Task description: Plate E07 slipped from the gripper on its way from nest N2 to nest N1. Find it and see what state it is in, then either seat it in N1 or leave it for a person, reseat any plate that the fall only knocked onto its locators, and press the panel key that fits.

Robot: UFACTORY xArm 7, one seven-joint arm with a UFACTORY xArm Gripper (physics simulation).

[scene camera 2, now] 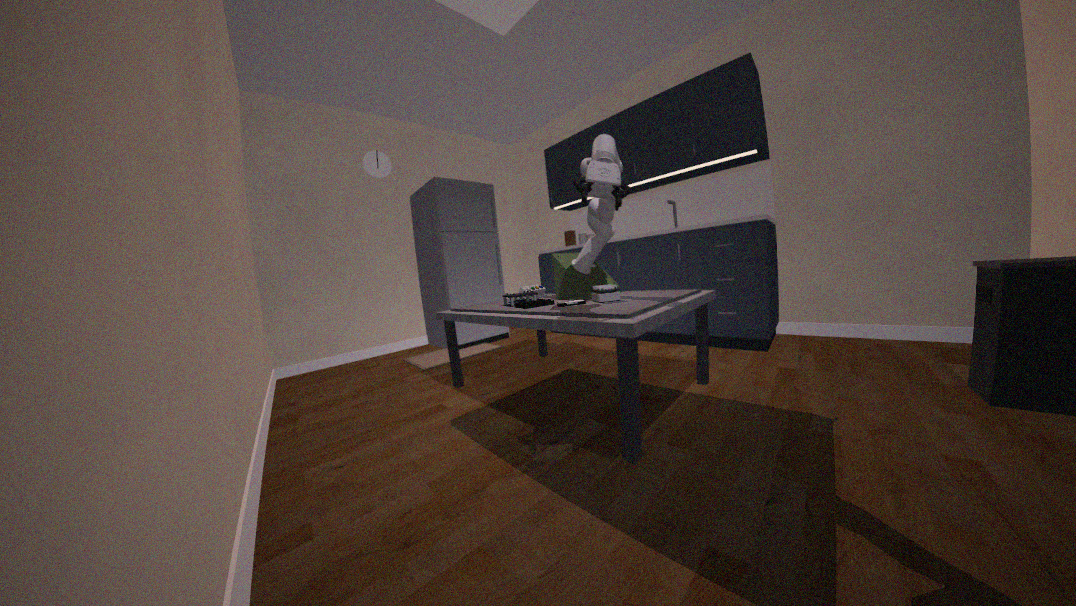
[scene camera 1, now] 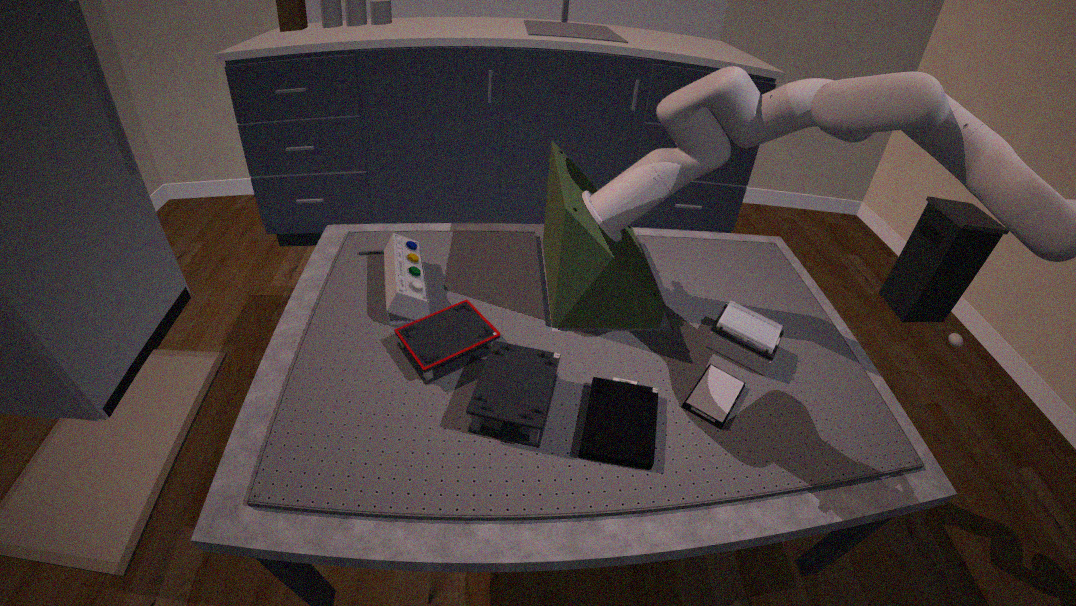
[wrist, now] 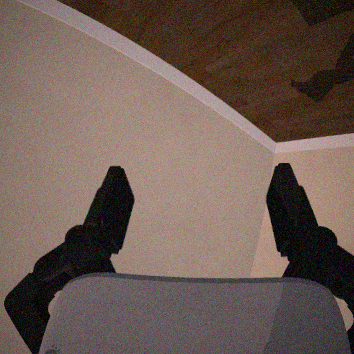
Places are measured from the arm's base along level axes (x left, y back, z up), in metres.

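Where they show: gripper, between the fingertips: (scene camera 2: 601,204) (wrist: 198,181); arm's base, origin of its link: (scene camera 2: 580,267) (scene camera 1: 600,217).
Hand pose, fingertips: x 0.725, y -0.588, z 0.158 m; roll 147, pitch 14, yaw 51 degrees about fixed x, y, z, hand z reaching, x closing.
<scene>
Things, the pixels of their centre, and the offset from my fingertips. "pt": a spot on its surface instead. Level surfaces: height alone.
- white panel, middle of its body: (scene camera 1: 404,274) (scene camera 2: 532,291) dx -1.128, dy +0.496, dz -0.289 m
- dark block with a red-rimmed top, middle of its body: (scene camera 1: 447,338) (scene camera 2: 523,297) dx -0.998, dy +0.338, dz -0.308 m
- dark grey block, middle of its body: (scene camera 1: 515,390) (scene camera 2: 519,298) dx -0.855, dy +0.224, dz -0.296 m
- small tray-like piece with a pale top, middle of its body: (scene camera 1: 715,394) (scene camera 2: 570,302) dx -0.484, dy +0.274, dz -0.324 m
- white rounded object, a spot on its surface: (scene camera 1: 749,328) pt dx -0.394, dy +0.418, dz -0.276 m
- perforated board, height of its surface: dz -0.331 m
My gripper (wrist: 198,181) (scene camera 2: 601,197) is open and empty, high above the table and facing the wall. In scene camera 1 its fingers do not show. A white panel (scene camera 1: 396,280) with blue, yellow, green and white keys stands at the table's left. Near it is a dark block with a red-rimmed top (scene camera 1: 447,334). A dark grey block (scene camera 1: 515,383) stands beside it, and a lower black one (scene camera 1: 619,421) is to its right. A small tray-like piece with a pale top (scene camera 1: 716,392) lies further right. Plate labels are too small to read, so I cannot tell which is E07.
A green wedge-shaped stand (scene camera 1: 602,286) carries the arm at the table's back. A white rounded object (scene camera 1: 749,328) lies at the right on the perforated board (scene camera 1: 376,466). A dark cabinet (scene camera 1: 941,259) stands on the floor at the right, and a fridge (scene camera 2: 459,263) shows in scene camera 2.
</scene>
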